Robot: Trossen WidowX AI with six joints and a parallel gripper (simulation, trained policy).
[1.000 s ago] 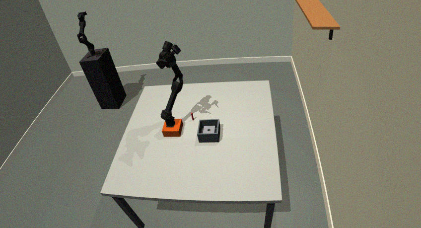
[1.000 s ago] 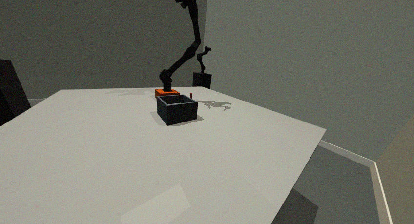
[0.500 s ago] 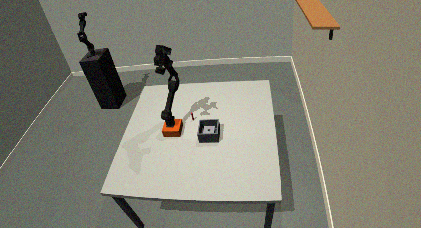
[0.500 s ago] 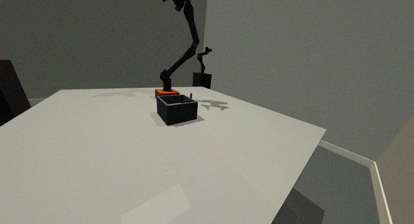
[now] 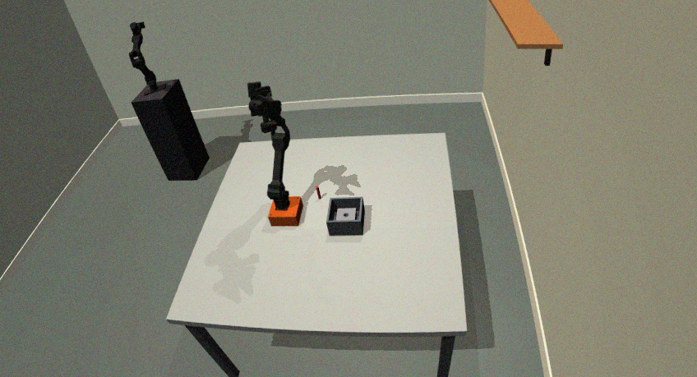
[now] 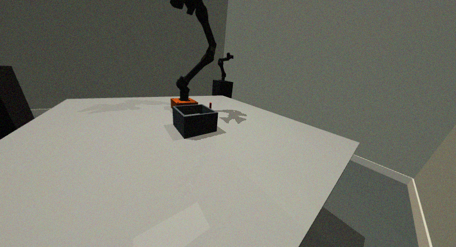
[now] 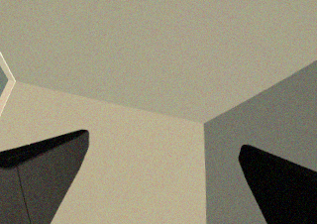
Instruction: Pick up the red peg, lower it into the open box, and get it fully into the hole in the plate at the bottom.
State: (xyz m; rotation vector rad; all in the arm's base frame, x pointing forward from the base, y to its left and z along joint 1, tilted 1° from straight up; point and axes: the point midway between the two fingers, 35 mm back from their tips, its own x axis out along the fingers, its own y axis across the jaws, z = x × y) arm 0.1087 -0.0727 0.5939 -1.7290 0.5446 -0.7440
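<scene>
The red peg is 30 mm ahead of my gripper tip, 210 mm to the left of it and 630 mm below it. From my gripper tip the other things lie so: dark box (200 mm ahead, 40 mm to the left, 640 mm below); pale plate (200 mm ahead, 40 mm to the left, 620 mm below).
</scene>
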